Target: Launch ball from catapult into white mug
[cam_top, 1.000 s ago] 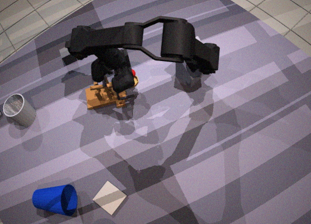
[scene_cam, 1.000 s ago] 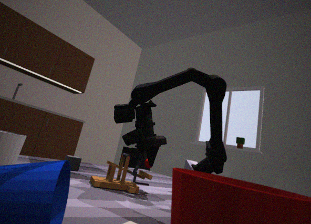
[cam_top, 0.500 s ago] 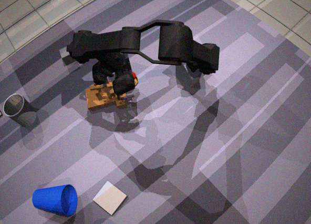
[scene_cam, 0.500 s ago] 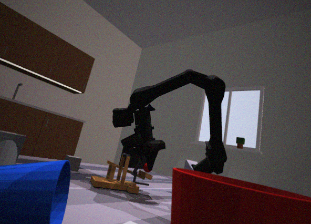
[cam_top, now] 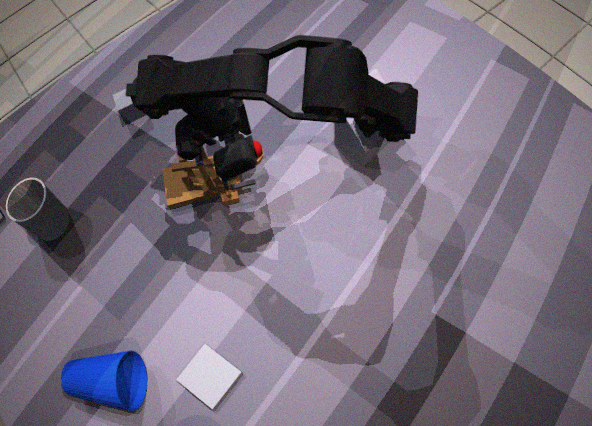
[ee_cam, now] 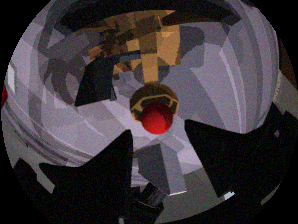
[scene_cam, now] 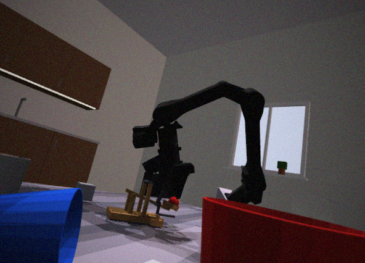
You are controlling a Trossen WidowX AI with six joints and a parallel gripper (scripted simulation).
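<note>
The red ball is 1 cm below my gripper tip. The rest, counted from my gripper tip: wooden catapult (6 cm ahead, 2 cm to the right, 2 cm below); then white tile (31 cm ahead, 22 cm to the left, 7 cm below); then grey block (31 cm to the right, 9 cm ahead, 5 cm below).
</note>
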